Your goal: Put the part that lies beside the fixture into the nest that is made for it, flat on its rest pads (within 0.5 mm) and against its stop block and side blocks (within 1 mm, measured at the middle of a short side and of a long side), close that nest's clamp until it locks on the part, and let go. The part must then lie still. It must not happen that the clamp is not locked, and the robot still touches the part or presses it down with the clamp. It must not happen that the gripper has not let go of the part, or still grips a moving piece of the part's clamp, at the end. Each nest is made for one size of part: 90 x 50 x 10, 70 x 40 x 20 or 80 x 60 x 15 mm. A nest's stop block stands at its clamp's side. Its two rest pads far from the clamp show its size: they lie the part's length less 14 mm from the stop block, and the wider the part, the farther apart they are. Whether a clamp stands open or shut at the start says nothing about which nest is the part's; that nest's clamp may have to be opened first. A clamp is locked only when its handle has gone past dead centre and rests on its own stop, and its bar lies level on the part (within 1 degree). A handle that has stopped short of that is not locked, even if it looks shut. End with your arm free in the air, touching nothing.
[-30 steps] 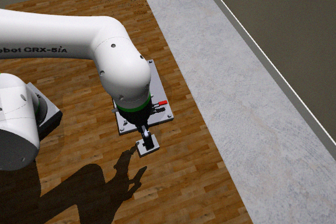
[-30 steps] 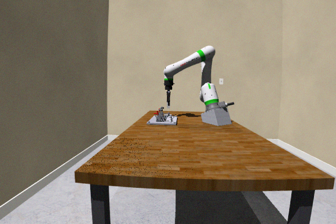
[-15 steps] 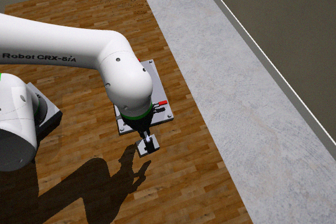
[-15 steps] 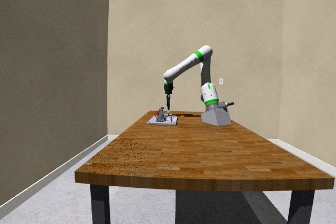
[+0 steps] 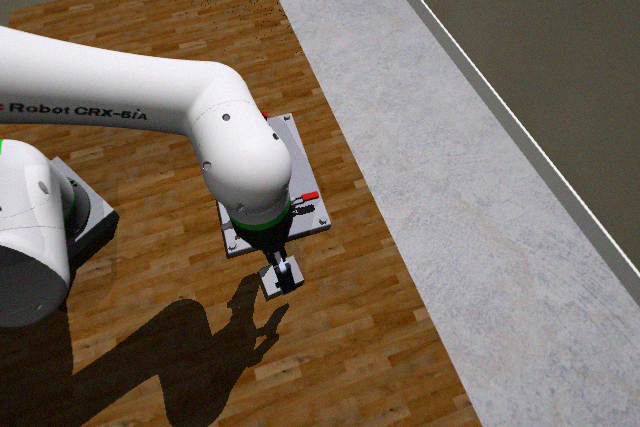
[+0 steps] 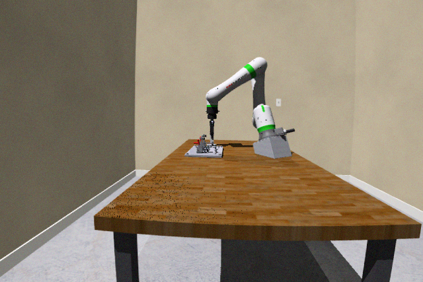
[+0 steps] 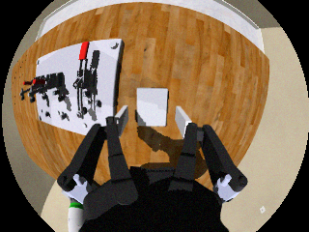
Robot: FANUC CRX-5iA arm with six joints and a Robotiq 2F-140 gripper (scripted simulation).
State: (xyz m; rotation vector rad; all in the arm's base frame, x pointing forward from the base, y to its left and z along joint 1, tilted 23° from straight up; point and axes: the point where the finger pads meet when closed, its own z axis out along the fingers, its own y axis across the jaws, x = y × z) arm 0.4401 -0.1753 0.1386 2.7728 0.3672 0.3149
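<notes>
My gripper is now 60 mm above the part. Also, from my hand: grey fixture plate 260 mm to the left, 60 mm below.
</notes>
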